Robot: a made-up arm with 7 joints. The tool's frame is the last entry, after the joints. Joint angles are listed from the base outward.
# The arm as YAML. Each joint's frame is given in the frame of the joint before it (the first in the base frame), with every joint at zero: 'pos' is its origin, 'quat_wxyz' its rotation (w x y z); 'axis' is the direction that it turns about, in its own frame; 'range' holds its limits. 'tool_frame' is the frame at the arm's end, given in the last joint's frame.
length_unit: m
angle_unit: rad
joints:
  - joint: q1
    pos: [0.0, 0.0, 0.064]
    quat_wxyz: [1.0, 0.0, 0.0, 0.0]
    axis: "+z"
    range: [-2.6, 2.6]
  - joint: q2
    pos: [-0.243, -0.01, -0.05]
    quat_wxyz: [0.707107, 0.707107, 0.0, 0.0]
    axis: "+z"
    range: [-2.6, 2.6]
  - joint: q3
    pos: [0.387, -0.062, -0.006]
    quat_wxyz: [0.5, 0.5, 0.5, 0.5]
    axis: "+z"
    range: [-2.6, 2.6]
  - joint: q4
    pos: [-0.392, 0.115, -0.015]
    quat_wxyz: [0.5, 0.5, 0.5, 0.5]
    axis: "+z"
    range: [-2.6, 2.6]
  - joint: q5
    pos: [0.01, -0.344, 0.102]
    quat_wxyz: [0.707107, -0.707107, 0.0, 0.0]
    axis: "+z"
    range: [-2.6, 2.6]
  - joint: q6
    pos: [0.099, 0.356, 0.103]
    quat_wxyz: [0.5, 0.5, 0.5, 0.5]
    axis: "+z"
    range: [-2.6, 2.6]
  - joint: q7
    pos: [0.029, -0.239, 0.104]
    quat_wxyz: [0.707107, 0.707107, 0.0, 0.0]
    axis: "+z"
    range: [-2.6, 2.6]
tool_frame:
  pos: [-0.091, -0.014, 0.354]
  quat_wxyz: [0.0, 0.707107, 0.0, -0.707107]
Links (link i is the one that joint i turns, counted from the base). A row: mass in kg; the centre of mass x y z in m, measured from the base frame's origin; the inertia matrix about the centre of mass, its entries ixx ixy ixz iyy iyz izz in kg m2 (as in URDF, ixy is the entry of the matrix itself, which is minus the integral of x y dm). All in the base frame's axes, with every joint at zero. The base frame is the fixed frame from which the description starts. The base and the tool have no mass.
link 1: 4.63; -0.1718 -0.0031 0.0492; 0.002 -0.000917 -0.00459 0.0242 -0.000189 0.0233
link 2: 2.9; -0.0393 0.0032 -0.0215; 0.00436 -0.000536 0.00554 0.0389 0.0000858 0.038
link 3: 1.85; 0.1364 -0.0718 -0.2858; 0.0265 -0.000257 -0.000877 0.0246 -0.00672 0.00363
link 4: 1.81; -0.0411 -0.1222 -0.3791; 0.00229 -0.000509 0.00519 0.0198 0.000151 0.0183
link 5: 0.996; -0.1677 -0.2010 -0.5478; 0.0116 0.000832 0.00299 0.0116 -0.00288 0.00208
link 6: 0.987; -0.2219 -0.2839 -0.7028; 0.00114 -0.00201 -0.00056 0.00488 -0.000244 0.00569
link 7: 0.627; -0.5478 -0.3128 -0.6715; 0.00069 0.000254 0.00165 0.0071 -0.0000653 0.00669
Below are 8 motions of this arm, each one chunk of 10 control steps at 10 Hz.
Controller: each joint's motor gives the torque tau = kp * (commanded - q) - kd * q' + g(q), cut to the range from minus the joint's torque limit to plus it. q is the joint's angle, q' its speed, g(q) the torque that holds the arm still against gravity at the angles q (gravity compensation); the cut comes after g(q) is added. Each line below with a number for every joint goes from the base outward.
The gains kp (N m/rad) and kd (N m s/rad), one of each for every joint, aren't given. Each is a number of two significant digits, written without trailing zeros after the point. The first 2 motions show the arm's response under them.
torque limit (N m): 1.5 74 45 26 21 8.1 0.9
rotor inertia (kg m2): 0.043 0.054 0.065 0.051 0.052 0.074 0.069
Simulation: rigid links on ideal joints. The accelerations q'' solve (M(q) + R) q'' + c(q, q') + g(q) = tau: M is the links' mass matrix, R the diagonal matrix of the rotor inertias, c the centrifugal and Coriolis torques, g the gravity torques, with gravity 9.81 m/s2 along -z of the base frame. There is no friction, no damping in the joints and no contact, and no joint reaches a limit. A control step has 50 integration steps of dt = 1/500 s. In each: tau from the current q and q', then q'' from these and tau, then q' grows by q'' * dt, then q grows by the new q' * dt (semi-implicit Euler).
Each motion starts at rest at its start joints. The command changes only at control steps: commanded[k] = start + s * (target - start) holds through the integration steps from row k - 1 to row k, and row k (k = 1, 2, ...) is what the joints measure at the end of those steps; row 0 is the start. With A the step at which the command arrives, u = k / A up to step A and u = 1 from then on. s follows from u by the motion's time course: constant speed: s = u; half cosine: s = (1 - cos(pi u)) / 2; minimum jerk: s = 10 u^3 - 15 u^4 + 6 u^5; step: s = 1 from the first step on.
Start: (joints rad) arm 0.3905 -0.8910 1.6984 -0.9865 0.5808 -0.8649 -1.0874
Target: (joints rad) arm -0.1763 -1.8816 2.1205 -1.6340 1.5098 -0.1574 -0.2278
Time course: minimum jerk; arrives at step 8
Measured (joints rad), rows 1 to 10:
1: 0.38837 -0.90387 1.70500 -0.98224 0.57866 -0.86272 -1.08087
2: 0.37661 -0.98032 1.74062 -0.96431 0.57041 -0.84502 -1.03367
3: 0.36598 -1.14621 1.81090 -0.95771 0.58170 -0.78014 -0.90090
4: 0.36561 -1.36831 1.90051 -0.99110 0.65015 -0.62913 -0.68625
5: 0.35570 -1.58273 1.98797 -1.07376 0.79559 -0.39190 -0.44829
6: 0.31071 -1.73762 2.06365 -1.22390 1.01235 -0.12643 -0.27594
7: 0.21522 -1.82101 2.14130 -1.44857 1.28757 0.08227 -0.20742
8: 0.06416 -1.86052 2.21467 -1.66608 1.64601 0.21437 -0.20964
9: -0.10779 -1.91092 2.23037 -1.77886 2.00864 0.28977 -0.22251
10: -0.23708 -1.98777 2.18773 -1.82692 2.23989 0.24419 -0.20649
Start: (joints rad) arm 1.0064 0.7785 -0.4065 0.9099 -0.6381 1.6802 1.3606
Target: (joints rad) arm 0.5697 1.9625 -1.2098 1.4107 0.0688 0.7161 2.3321
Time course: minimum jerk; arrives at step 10
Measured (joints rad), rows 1 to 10:
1: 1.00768 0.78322 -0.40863 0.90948 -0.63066 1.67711 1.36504
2: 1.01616 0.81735 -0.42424 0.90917 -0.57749 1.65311 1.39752
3: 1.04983 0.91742 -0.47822 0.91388 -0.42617 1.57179 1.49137
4: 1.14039 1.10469 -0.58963 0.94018 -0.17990 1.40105 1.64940
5: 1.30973 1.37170 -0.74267 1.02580 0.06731 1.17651 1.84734
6: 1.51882 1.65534 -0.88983 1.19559 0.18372 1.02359 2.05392
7: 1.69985 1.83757 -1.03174 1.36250 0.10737 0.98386 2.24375
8: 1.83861 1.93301 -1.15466 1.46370 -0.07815 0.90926 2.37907
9: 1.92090 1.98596 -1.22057 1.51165 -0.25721 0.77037 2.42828
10: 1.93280 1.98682 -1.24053 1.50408 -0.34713 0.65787 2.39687
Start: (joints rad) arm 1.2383 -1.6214 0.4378 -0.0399 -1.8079 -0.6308 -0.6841
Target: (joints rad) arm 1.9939 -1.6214 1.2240 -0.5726 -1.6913 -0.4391 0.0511
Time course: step
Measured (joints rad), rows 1 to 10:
1: 1.51806 -1.64556 1.08236 -0.12950 -1.87028 -0.55407 -0.59360
2: 1.67684 -1.60827 1.27043 -0.42663 -1.55151 -0.38313 -0.37805
3: 1.75034 -1.59704 1.26084 -0.62872 -1.39013 -0.28423 -0.06068
4: 1.77668 -1.63169 1.23930 -0.69806 -1.41881 -0.32666 0.27385
5: 1.78808 -1.65329 1.22630 -0.68824 -1.55622 -0.43657 0.47047
6: 1.80972 -1.63829 1.22390 -0.64885 -1.71872 -0.51661 0.49412
7: 1.85127 -1.60994 1.22717 -0.61917 -1.82118 -0.52625 0.33860
8: 1.90860 -1.60162 1.23111 -0.61112 -1.83473 -0.48759 0.04079
9: 1.97208 -1.61643 1.22956 -0.61086 -1.78707 -0.44805 -0.20901
10: 2.02998 -1.63314 1.22083 -0.59978 -1.72295 -0.42966 -0.34798

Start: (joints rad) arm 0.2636 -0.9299 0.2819 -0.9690 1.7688 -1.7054 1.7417
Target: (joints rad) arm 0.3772 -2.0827 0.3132 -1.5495 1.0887 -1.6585 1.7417
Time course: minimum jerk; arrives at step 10
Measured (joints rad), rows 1 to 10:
1: 0.26370 -0.93411 0.28279 -0.97267 1.77103 -1.70695 1.74121
2: 0.26277 -0.96481 0.28781 -0.99752 1.78456 -1.71651 1.73806
3: 0.25425 -1.05597 0.29770 -1.06428 1.81191 -1.73623 1.73099
4: 0.23262 -1.22292 0.30901 -1.17904 1.83004 -1.75327 1.72441
5: 0.19906 -1.44674 0.31392 -1.33325 1.79247 -1.75166 1.72638
6: 0.16762 -1.68791 0.31328 -1.50588 1.65616 -1.72594 1.74007
7: 0.15085 -1.91186 0.30465 -1.65134 1.42383 -1.68059 1.75866
8: 0.15640 -2.09858 0.29077 -1.70798 1.15497 -1.63015 1.77033
9: 0.18168 -2.22330 0.27973 -1.63842 0.91979 -1.59687 1.76870
10: 0.21488 -2.25702 0.28121 -1.47461 0.75154 -1.59900 1.75815

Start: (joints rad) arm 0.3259 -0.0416 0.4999 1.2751 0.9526 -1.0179 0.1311
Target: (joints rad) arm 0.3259 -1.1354 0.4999 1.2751 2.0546 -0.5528 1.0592
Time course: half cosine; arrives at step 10
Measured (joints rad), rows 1 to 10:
1: 0.32657 -0.04950 0.50057 1.28462 0.95403 -1.01890 0.14264
2: 0.33330 -0.08701 0.50218 1.32095 0.96049 -1.02136 0.19359
3: 0.35487 -0.17571 0.50407 1.38772 0.97996 -1.01820 0.29967
4: 0.39359 -0.32089 0.50971 1.46887 1.02838 -0.99307 0.44730
5: 0.44602 -0.51103 0.52715 1.53791 1.12274 -0.93086 0.60620
6: 0.47116 -0.72590 0.53844 1.58151 1.27044 -0.83013 0.75025
7: 0.45254 -0.94067 0.51904 1.57412 1.45582 -0.69045 0.87770
8: 0.43370 -1.13051 0.50570 1.48903 1.65399 -0.52826 0.99755
9: 0.41944 -1.26885 0.49983 1.32831 1.84078 -0.38426 1.09968
10: 0.40615 -1.32647 0.48935 1.12134 2.01278 -0.28191 1.15674

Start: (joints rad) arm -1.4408 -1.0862 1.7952 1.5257 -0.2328 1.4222 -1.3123
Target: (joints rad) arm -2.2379 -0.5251 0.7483 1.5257 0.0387 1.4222 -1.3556
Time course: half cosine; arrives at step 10
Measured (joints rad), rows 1 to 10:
1: -1.45108 -1.07380 1.77381 1.51929 -0.22209 1.42803 -1.31376
2: -1.48677 -1.03578 1.70460 1.50506 -0.18214 1.43830 -1.31819
3: -1.55109 -0.97666 1.59137 1.49210 -0.10479 1.44172 -1.32415
4: -1.64200 -0.90492 1.44957 1.48318 0.00406 1.43686 -1.32889
5: -1.75557 -0.82617 1.29309 1.47628 0.12640 1.42897 -1.33139
6: -1.88457 -0.74500 1.13448 1.47224 0.23442 1.42116 -1.33299
7: -2.01769 -0.66565 0.98674 1.47523 0.29789 1.41443 -1.33594
8: -2.13933 -0.59321 0.86438 1.48846 0.29361 1.40980 -1.34168
9: -2.22895 -0.53468 0.78031 1.51148 0.21150 1.40707 -1.34972
10: -2.27101 -0.49782 0.73841 1.54142 0.05847 1.39961 -1.35704

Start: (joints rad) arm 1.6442 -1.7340 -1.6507 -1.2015 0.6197 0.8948 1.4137
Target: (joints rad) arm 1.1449 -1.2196 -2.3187 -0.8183 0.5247 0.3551 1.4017
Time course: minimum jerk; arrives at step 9
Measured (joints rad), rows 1 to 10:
1: 1.64160 -1.73128 -1.65409 -1.19938 0.62002 0.89121 1.41385
2: 1.62253 -1.71112 -1.67808 -1.18536 0.62155 0.86660 1.41449
3: 1.56378 -1.65014 -1.74830 -1.15226 0.62565 0.80134 1.41456
4: 1.44967 -1.54091 -1.87867 -1.11357 0.64348 0.70252 1.41237
5: 1.29916 -1.40979 -2.04743 -1.08407 0.69459 0.60089 1.40902
6: 1.17388 -1.29929 -2.19326 -1.04558 0.76169 0.51433 1.40723
7: 1.11710 -1.23355 -2.27417 -0.97911 0.78300 0.43877 1.40649
8: 1.10925 -1.21108 -2.30328 -0.89824 0.72261 0.37325 1.40349
9: 1.11313 -1.21271 -2.31028 -0.82605 0.59577 0.33172 1.39774
10: 1.11453 -1.21598 -2.31626 -0.77257 0.45315 0.31896 1.39369

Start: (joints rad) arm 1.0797 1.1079 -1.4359 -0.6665 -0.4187 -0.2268 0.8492
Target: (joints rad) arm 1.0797 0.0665 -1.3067 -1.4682 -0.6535 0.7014 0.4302
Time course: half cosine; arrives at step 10
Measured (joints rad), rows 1 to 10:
1: 1.07379 1.08882 -1.43907 -0.67926 -0.41546 -0.21944 0.84318
2: 1.05413 1.02046 -1.44112 -0.72036 -0.41410 -0.18258 0.81728
3: 1.03024 0.89897 -1.43308 -0.78929 -0.43477 -0.09426 0.76414
4: 1.02075 0.74192 -1.41412 -0.88117 -0.48509 0.04731 0.69262
5: 1.03526 0.56816 -1.38742 -0.99200 -0.54926 0.22026 0.61898
6: 1.07007 0.39492 -1.35635 -1.11517 -0.60427 0.39213 0.55343
7: 1.11191 0.24095 -1.32501 -1.24121 -0.63629 0.53809 0.49794
8: 1.14434 0.12356 -1.29833 -1.35760 -0.64309 0.64575 0.45336
9: 1.15726 0.05361 -1.28011 -1.44905 -0.63219 0.70874 0.42376
10: 1.14524 0.03630 -1.27172 -1.50309 -0.61257 0.72547 0.41469

